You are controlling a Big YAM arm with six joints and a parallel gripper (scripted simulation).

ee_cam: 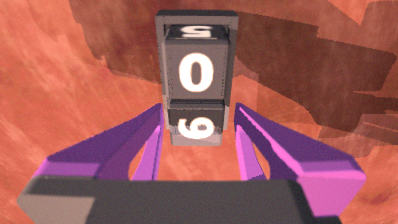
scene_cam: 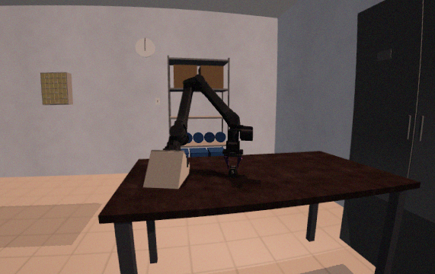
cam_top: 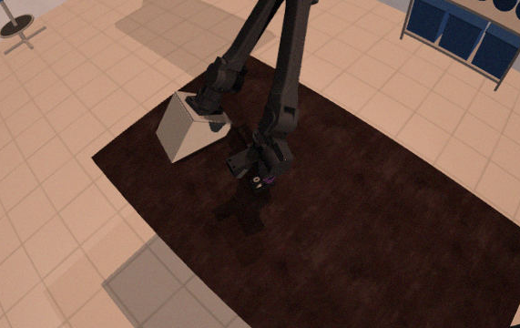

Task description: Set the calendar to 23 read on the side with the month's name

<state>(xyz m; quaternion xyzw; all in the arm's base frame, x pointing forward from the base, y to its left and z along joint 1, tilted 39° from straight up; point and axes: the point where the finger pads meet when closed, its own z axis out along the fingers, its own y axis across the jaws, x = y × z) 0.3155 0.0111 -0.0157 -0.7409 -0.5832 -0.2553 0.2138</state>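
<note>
My hand is 2 cm to the left of the dark tray and 2 cm above it.
</note>
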